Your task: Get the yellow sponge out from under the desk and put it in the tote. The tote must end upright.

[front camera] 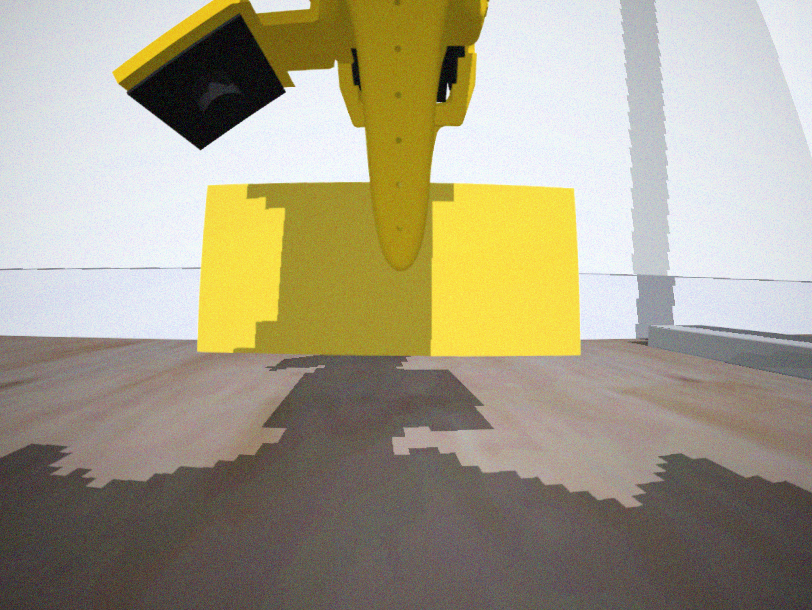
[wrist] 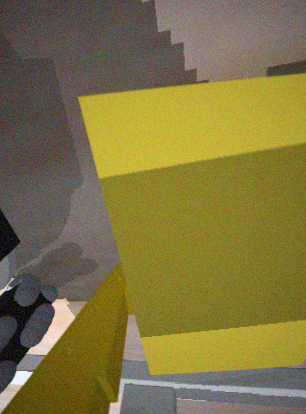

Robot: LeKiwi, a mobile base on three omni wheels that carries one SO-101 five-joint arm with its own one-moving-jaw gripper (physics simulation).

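Frame: origin at the arm's base, x right, y ahead, z up, level; metres.
Seen in the pictures: hand, tool point: (front camera: 401, 252) (wrist: 142, 263).
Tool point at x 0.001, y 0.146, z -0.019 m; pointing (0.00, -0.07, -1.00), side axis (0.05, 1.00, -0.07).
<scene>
Offsets run from my tool point to a thing's top centre. "spot": to the spot under its first point. Level surfaces: height alone.
The yellow sponge @[dx -0.003, dy +0.029, dz +0.019 m] (front camera: 505, 275) (wrist: 210, 240) is a large block held clear of the floor in the front view, level, with shadow across its middle. My gripper (front camera: 401, 252) is shut on it. One jaw lies over the sponge's near face in the front view, and the other is hidden behind the sponge. In the wrist view, one jaw (wrist: 92, 345) runs up to the sponge's left edge, and the other does not show. I cannot make out the tote or the desk for certain.
A low grey edge (front camera: 728, 351) lies on the wood-patterned floor @[dz -0.070 m] (front camera: 557, 407) at the right. A pale wall stands behind, with a vertical grey band @[spot: dx +0.353, dy +0.406, dz +0.180 m] (front camera: 646, 164) at the right. A black roller wheel (wrist: 35, 322) shows at the wrist view's lower left.
</scene>
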